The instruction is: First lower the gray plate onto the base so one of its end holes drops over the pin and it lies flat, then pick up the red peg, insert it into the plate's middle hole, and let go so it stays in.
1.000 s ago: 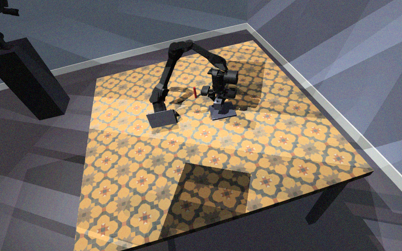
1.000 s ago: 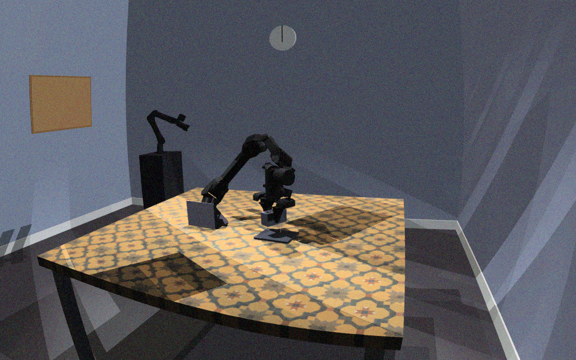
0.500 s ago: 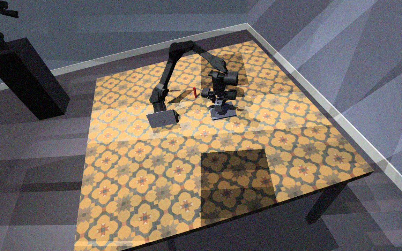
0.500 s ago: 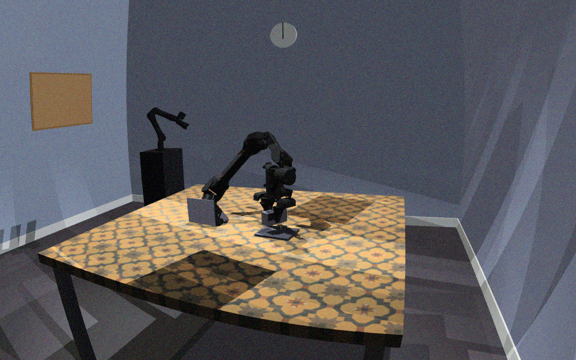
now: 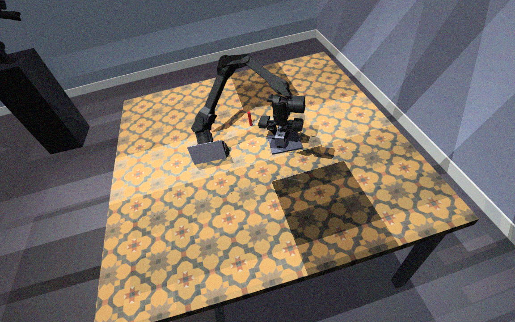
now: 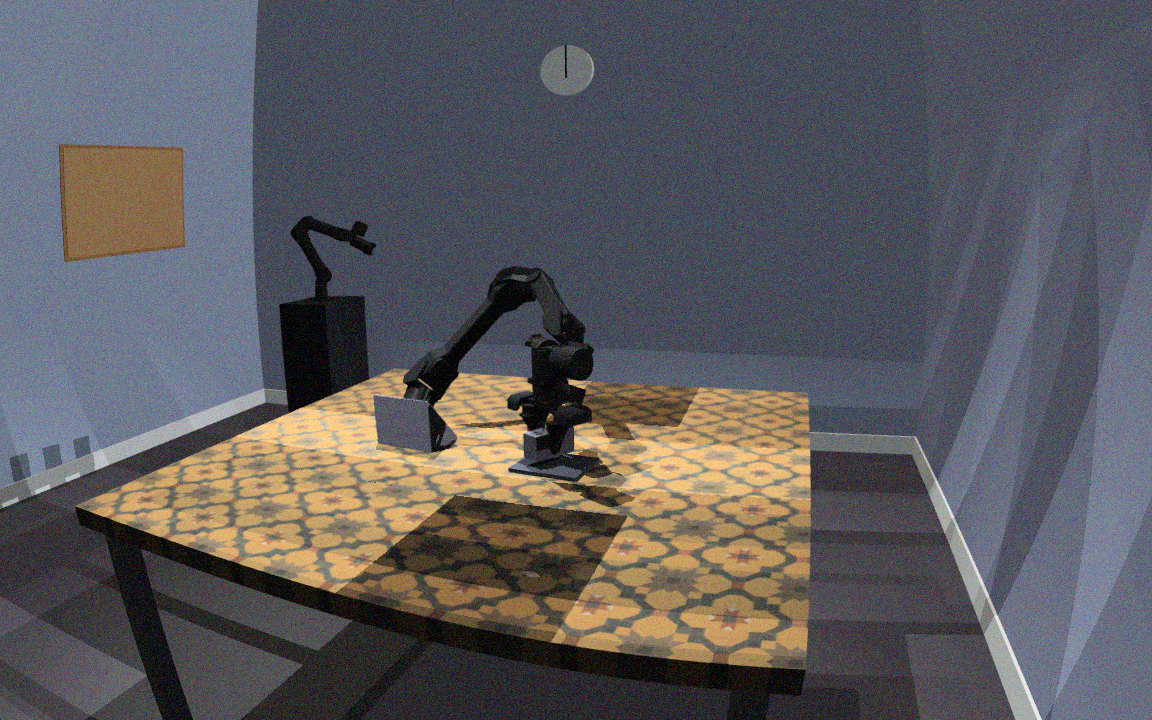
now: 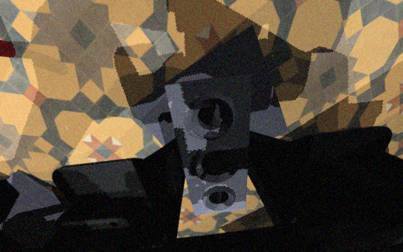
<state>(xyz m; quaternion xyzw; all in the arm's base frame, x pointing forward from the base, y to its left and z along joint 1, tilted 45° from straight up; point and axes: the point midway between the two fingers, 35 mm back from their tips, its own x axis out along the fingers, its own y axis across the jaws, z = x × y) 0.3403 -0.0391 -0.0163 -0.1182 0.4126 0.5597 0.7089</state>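
My gripper tip is now 20 mm above the flat square base, 10 mm to the right of it and 10 mm short of it. Round my gripper tip: red peg 170 mm to the left, 120 mm behind, 10 mm above; gray plate 30 mm above.
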